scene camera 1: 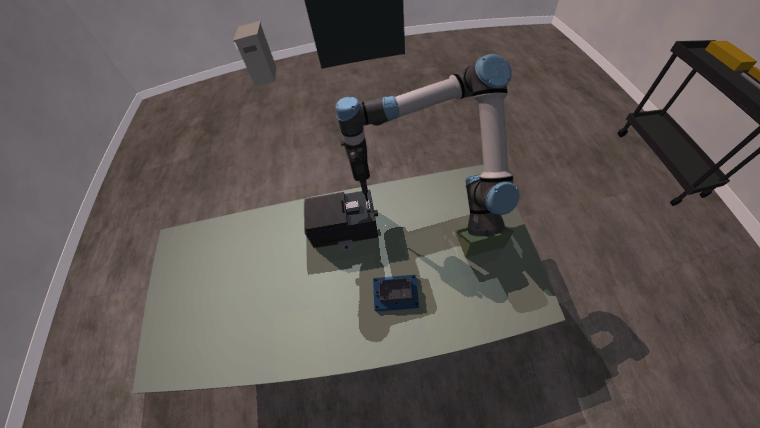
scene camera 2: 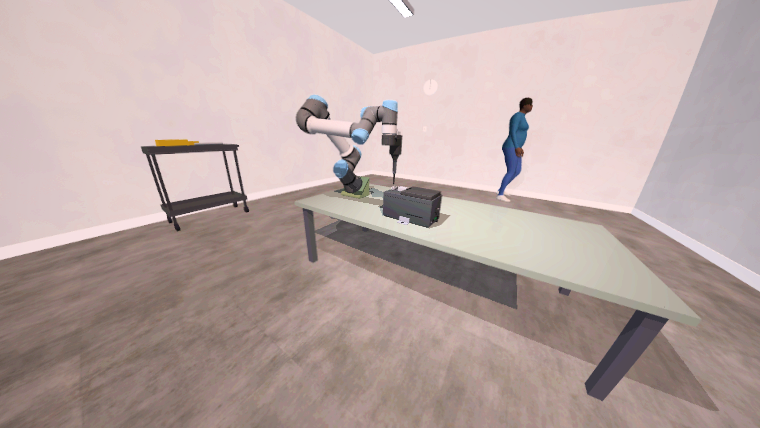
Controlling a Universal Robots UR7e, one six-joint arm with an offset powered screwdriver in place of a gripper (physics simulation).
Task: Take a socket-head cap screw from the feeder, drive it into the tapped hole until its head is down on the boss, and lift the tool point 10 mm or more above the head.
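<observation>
My screwdriver point(scene camera 1: 366, 197) point(scene camera 2: 394, 183) points down, its tip at the pick-up end of the black screw feeder point(scene camera 1: 325, 213) point(scene camera 2: 407, 205). Whether the tip touches a screw is too small to tell, and no screw can be made out on the bit. In the scene camera 1 view a grey box-shaped part point(scene camera 1: 396, 291) with bosses sits on a blue fixture plate point(scene camera 1: 396, 306), nearer the camera than the feeder. The tapped hole is too small to make out. In the scene camera 2 view the part does not show.
The feeder stands on the pale green table point(scene camera 1: 228, 319) point(scene camera 2: 531, 239). The arm's base stands on a green pedestal point(scene camera 1: 483, 244) point(scene camera 2: 363, 188) at one end. A dark cart point(scene camera 1: 686, 186) point(scene camera 2: 189, 149) stands off the table. A person point(scene camera 2: 514, 140) stands beyond the table.
</observation>
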